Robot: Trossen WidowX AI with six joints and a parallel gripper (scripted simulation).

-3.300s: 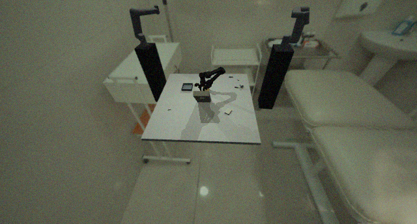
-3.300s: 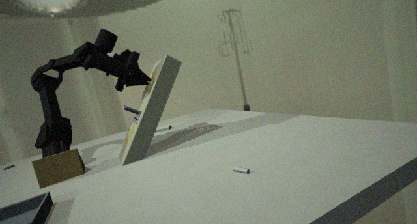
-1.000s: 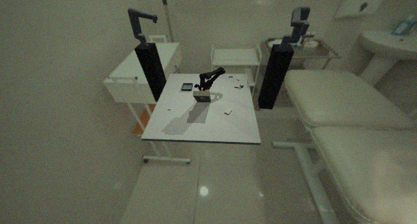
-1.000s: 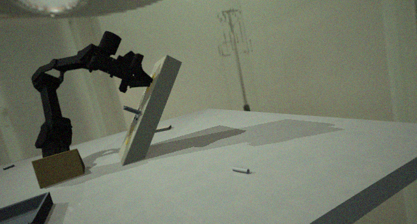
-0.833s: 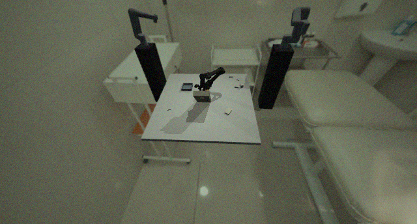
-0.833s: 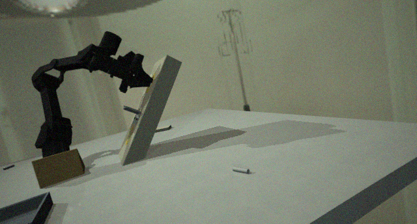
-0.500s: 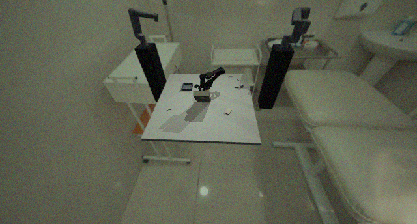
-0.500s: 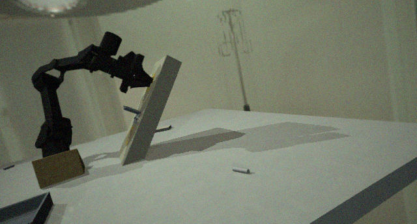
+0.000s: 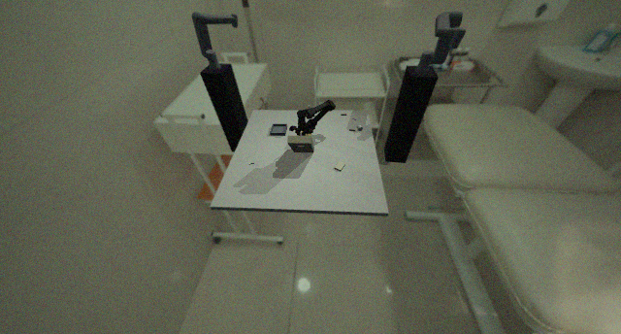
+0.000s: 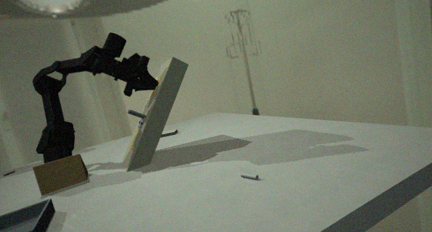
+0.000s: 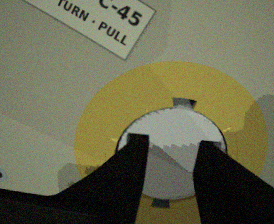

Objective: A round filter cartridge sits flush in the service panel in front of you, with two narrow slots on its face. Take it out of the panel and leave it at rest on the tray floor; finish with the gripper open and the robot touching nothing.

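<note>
Now: the round grey filter cartridge 1 cm below my gripper tip and 1 cm ahead of it. The rest, counted from my gripper tip: dark tray (40 cm behind, 32 cm to the right, 23 cm below); beige piece (33 cm to the left, 23 cm below, 3 cm ahead).
</note>
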